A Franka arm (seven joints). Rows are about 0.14 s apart.
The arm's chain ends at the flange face. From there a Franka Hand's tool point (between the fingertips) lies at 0.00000 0.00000 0.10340 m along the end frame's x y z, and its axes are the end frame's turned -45 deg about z.
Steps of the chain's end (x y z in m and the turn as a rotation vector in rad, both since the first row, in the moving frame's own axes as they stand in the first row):
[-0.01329, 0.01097, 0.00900, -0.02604, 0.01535, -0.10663]
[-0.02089, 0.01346, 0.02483, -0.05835, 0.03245, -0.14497]
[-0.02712, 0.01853, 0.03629, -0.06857, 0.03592, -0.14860]
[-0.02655, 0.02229, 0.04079, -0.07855, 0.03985, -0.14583]
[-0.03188, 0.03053, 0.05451, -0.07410, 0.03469, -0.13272]
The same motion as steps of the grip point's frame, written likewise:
[-0.01777, 0.00142, 0.00895, -0.02927, -0.00756, -0.10663]
[-0.02569, 0.00149, 0.02460, -0.06421, -0.01831, -0.14497]
[-0.03409, 0.00171, 0.03598, -0.07389, -0.02309, -0.14860]
[-0.03672, 0.00581, 0.04039, -0.08372, -0.02737, -0.14583]
[-0.04647, 0.00716, 0.05416, -0.07693, -0.02787, -0.13272]

